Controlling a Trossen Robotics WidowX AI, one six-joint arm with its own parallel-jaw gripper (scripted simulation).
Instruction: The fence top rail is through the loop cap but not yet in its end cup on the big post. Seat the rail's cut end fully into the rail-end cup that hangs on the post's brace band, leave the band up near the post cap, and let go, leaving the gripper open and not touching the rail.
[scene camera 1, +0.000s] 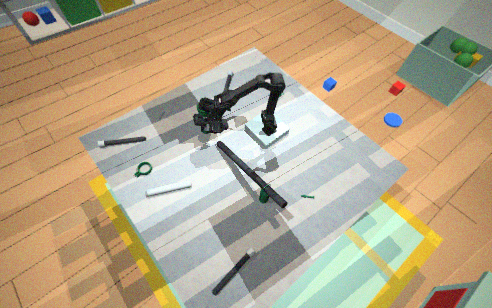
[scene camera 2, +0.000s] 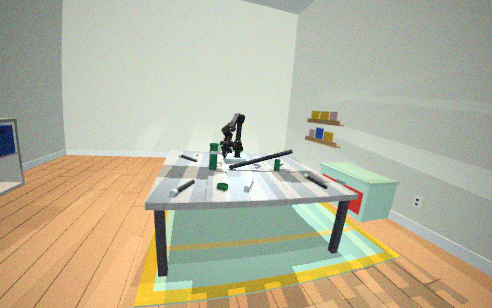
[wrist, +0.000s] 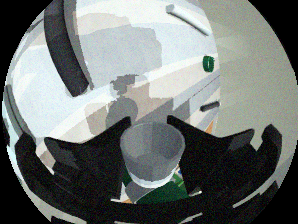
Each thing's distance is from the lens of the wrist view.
gripper (wrist: 148, 120): 10 cm
rail-end cup (wrist: 151, 150): 10 cm
